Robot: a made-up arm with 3 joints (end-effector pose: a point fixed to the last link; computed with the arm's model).
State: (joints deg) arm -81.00 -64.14 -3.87
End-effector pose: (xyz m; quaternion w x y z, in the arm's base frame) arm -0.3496 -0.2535 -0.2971 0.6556 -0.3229 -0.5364 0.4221
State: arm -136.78 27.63 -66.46
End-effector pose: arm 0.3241 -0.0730 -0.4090 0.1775 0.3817 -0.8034 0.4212
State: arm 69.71 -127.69 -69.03
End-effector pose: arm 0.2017 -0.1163 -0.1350 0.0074 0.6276 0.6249 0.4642
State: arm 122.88 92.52 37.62
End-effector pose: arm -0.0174 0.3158 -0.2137 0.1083 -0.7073 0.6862 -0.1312
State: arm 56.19 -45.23 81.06
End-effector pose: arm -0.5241 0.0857 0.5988 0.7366 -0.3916 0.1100 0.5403
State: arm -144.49 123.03 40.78
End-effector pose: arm -0.3752 0.0599 0.1901 0.4280 0.7340 -0.3324 -0.4095
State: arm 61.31 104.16 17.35
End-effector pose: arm 0.3049 0.2545 0.0089 0.4620 -0.4774 0.4121 -0.6236
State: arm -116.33 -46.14 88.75
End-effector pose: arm 0.4978 0.0710 -0.4843 0.1141 -0.5773 -0.7032 -0.3989
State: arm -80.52 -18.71 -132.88
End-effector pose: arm 0.2449 -0.3831 -0.3524 0.3973 0.6482 -0.1412 0.6341
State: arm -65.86 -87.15 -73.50
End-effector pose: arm -0.0353 -0.3616 0.2153 0.7114 0.0636 0.0306 0.6992
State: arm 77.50 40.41 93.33
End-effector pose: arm -0.2478 0.5633 0.1335 0.3450 -0.6807 0.5990 0.2424
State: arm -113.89 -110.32 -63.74
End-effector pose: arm -0.2124 -0.2434 0.1940 0.6278 -0.4197 -0.1703 0.6330
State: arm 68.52 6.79 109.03
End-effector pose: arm -0.4676 0.4435 0.3624 0.4518 -0.6912 0.3661 0.4292
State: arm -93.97 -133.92 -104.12
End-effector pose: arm 0.0947 -0.0214 0.4101 0.6948 -0.2031 0.3192 0.6117
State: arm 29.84 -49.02 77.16
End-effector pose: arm -0.6934 0.0481 0.3386 0.7539 -0.4648 -0.0668 0.4595
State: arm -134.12 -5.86 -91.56
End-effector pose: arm 0.3377 -0.3656 -0.2307 0.3052 0.2461 -0.6271 0.6730
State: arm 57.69 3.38 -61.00
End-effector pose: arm -0.1328 -0.2146 0.5859 0.7616 0.4321 0.4024 -0.2670
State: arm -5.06 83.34 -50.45
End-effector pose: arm -0.3771 0.3108 0.2536 0.6626 0.3446 -0.3129 -0.5868
